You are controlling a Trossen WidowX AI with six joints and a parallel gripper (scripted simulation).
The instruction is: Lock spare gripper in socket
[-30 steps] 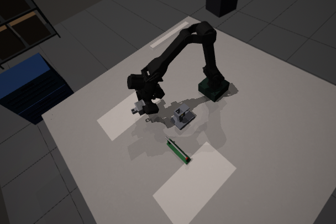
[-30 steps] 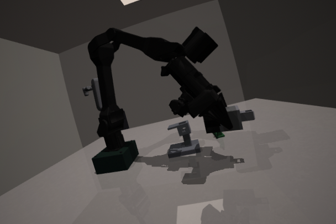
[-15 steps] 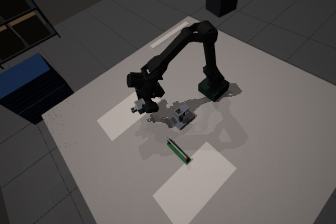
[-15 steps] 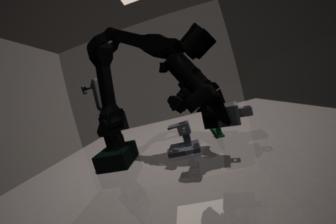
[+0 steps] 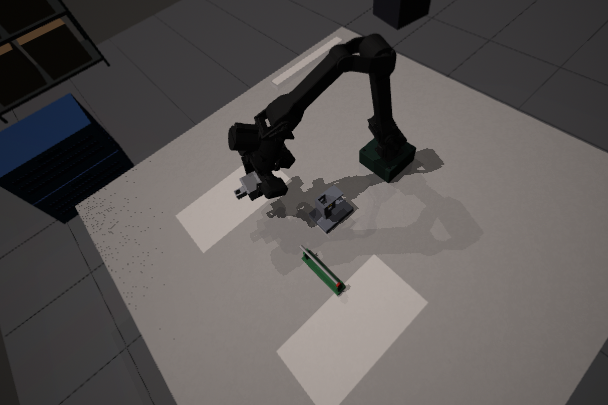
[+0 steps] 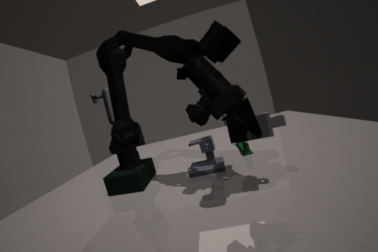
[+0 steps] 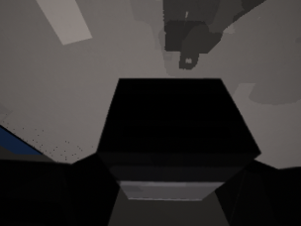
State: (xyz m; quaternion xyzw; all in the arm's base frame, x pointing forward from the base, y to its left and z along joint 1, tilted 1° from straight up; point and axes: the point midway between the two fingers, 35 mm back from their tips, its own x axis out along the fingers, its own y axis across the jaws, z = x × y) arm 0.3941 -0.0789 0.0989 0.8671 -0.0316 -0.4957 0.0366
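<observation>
Now: gripper tip 160 mm past the grey mount, 130 mm to the right of it and 70 mm above it. Also, from my gripper tip: green stand: 270 mm to the left, 100 mm below, 50 mm behind; spare gripper: 20 mm above.
</observation>
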